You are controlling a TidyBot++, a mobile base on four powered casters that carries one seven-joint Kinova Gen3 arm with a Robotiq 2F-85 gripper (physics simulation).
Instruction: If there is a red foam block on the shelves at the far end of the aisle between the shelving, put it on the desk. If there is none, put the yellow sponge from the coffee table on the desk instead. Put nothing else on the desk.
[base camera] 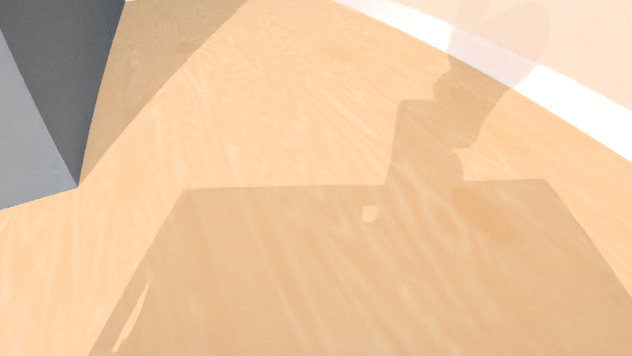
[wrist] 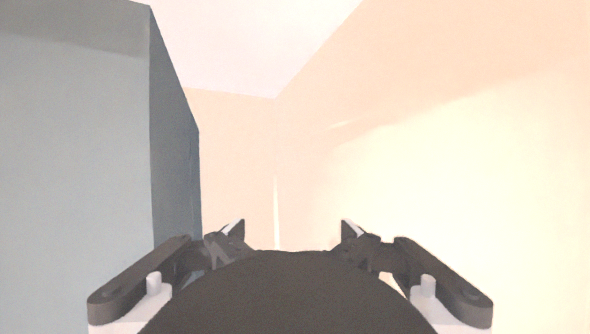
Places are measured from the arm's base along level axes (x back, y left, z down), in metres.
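Where they show: gripper, fingertip midpoint: [wrist: 292, 229].
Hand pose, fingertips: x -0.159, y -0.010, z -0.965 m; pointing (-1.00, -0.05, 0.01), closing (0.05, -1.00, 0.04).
Note:
After its pixels a point has its place.
My gripper [wrist: 292, 229] {x -0.160, y -0.010, z -0.965 m} is open, with its two fingertips wide apart and no object between them. It points level, toward a far wall corner in the wrist view. No red foam block, yellow sponge, desk or coffee table shows in either view. A tall grey-blue unit [base camera: 55, 75] {x -0.634, y 0.433, z 0.242 m} [wrist: 100, 150] {x -0.467, y 0.485, z -1.077 m} stands at the left in both views; whether it is part of the shelving I cannot tell, as no open shelf shows on it.
A pale wall [base camera: 590, 40] {x -0.736, y -0.625, z 0.210 m} [wrist: 450, 175] {x -0.647, y -0.661, z -0.967 m} with a white skirting board [base camera: 570, 95] {x -0.721, y -0.617, z 0.337 m} runs along the right. The wooden floor [base camera: 280, 100] {x -0.782, y 0.043, z 0.396 m} stretches ahead between the unit and the wall. The robot's shadow falls on the floor and wall.

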